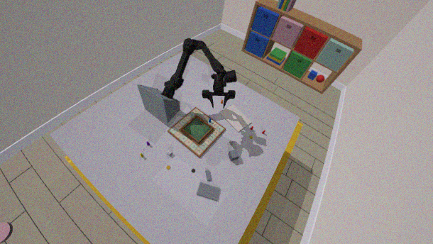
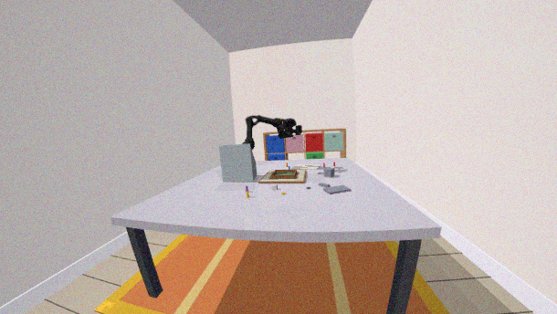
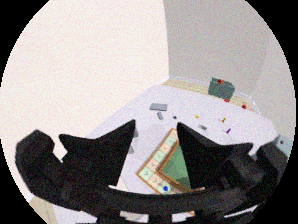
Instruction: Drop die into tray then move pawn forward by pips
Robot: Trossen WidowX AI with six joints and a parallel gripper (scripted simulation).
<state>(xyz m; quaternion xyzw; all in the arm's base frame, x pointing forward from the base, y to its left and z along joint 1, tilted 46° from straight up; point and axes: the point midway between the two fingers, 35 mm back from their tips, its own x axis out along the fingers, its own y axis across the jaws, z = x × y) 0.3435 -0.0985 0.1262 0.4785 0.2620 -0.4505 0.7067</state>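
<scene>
Now: gripper tip 27 cm to the left of the white die, 27 cm above it and 16 cm past it. From my gripper tip the other things lie so: blue pawn 25 cm below, 7 cm to the left, 6 cm behind; then grey slab 36 cm to the right, 27 cm below, 16 cm ahead; then white pad 27 cm below, 21 cm to the left, 9 cm ahead.
</scene>
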